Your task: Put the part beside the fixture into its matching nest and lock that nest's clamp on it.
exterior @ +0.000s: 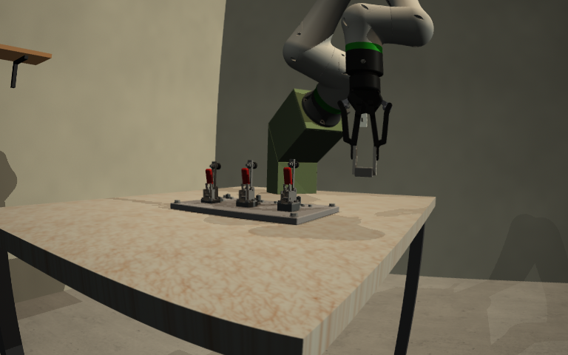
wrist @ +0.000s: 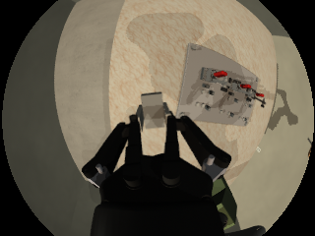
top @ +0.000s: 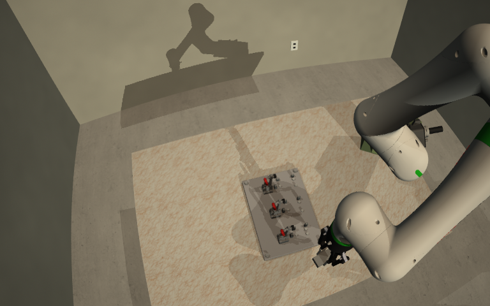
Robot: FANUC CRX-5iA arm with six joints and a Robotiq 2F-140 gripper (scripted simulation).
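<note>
The grey fixture plate is 150 mm ahead of my hand, 210 mm to the right of it and 120 mm below it. From my hand the other things lie so: grey part (30 mm below).
</note>
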